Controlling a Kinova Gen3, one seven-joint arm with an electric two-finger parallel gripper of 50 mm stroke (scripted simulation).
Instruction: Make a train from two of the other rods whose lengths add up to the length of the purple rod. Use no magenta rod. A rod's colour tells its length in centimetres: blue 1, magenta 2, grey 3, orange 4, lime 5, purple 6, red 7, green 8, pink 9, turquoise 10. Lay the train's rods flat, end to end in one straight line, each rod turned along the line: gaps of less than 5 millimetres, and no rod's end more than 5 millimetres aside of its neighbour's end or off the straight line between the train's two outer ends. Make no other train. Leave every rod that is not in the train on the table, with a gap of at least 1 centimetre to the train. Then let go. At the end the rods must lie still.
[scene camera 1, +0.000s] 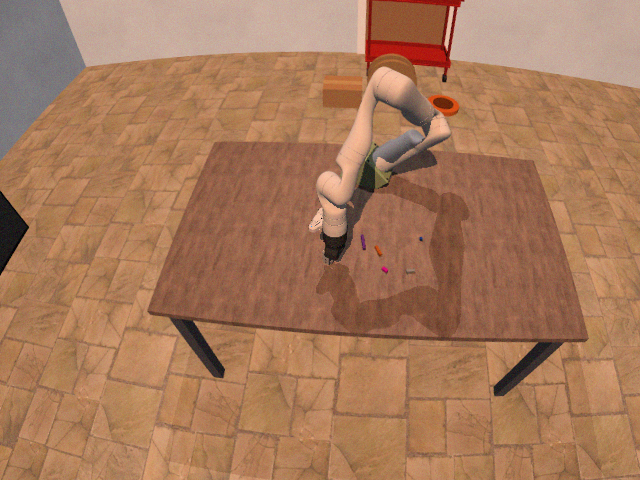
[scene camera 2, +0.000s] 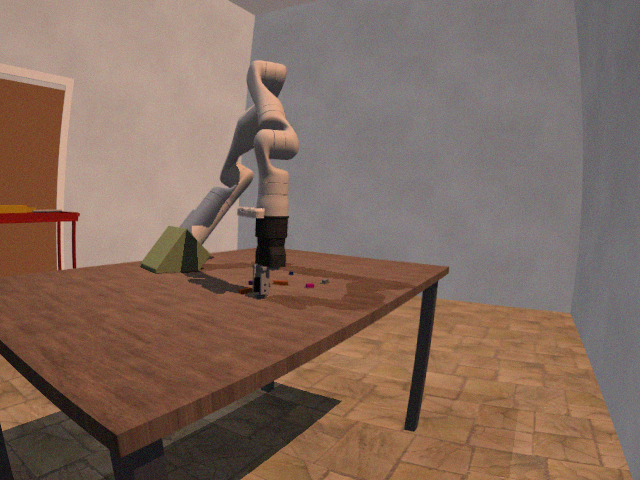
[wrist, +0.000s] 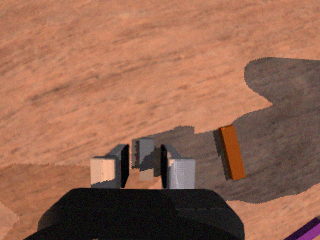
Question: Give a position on an orange rod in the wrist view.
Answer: At 227, 134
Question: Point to my gripper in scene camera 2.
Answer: At 260, 292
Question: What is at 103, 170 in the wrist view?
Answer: My gripper.
